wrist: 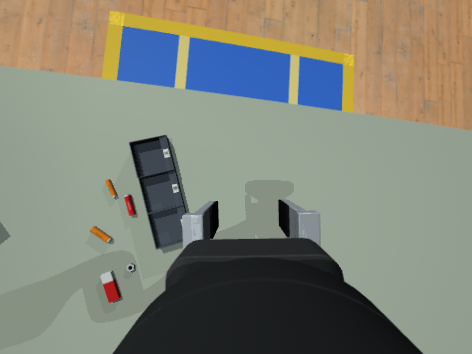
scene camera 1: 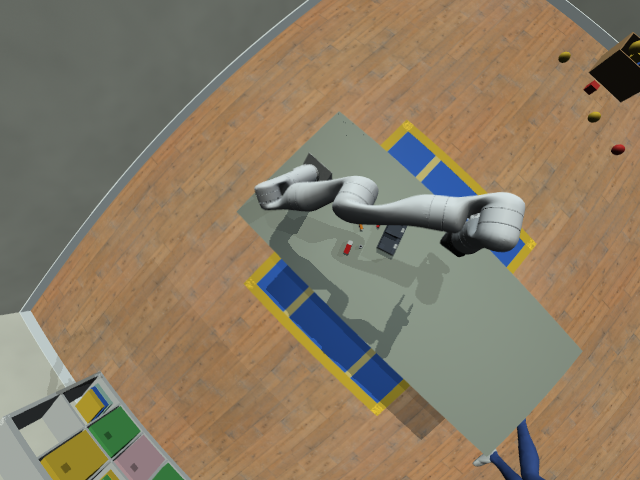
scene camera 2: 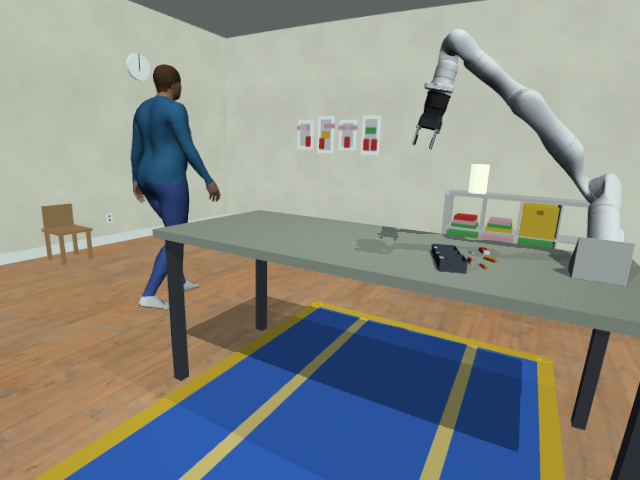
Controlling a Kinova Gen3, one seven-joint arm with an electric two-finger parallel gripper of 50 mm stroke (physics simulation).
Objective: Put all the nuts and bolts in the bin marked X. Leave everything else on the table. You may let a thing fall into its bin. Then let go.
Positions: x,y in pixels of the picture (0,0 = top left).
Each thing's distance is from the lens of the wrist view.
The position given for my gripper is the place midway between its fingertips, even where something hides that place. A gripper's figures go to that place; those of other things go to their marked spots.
my gripper (wrist: 248,213): 19 cm
dark three-compartment bin tray (wrist: 152,157): 58 cm
